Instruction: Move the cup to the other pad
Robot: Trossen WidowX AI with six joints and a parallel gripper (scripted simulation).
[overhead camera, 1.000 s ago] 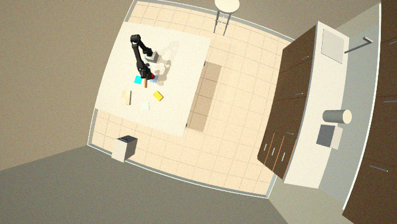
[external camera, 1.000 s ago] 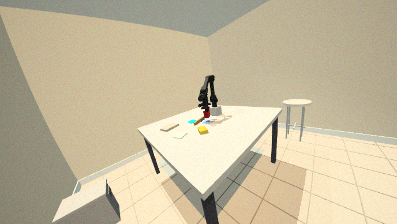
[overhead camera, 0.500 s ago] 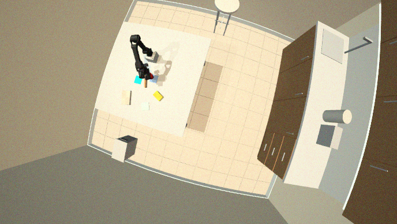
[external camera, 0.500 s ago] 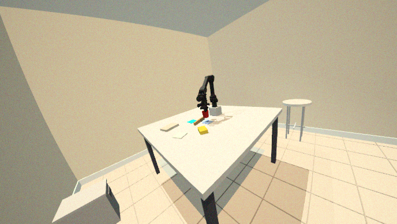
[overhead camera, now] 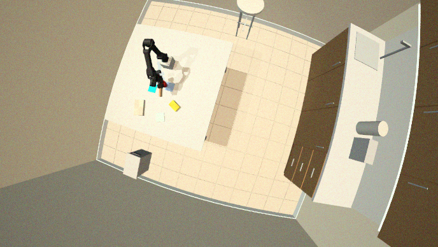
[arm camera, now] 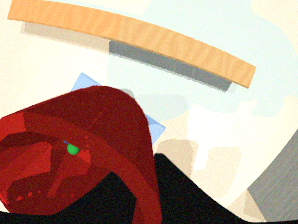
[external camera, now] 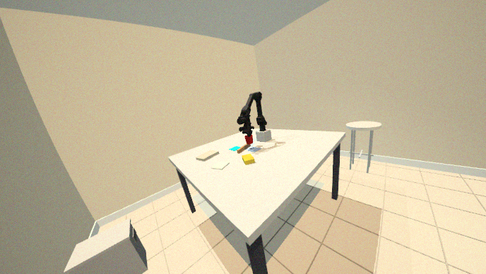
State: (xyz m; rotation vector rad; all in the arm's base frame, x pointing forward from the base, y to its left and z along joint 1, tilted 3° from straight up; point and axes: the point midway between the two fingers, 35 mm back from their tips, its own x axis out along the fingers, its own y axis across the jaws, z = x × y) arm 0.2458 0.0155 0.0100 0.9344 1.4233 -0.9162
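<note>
Now: gripper tip 4 cm short of the green marble, 3 cm to the right of it and 2 cm above it. Also, from my gripper tip: red cup 3 cm ahead, 1 cm to the left; wooden bar 8 cm below, 5 cm to the right, 4 cm ahead; light blue pad 10 cm below, 5 cm to the left, 3 cm ahead.
</note>
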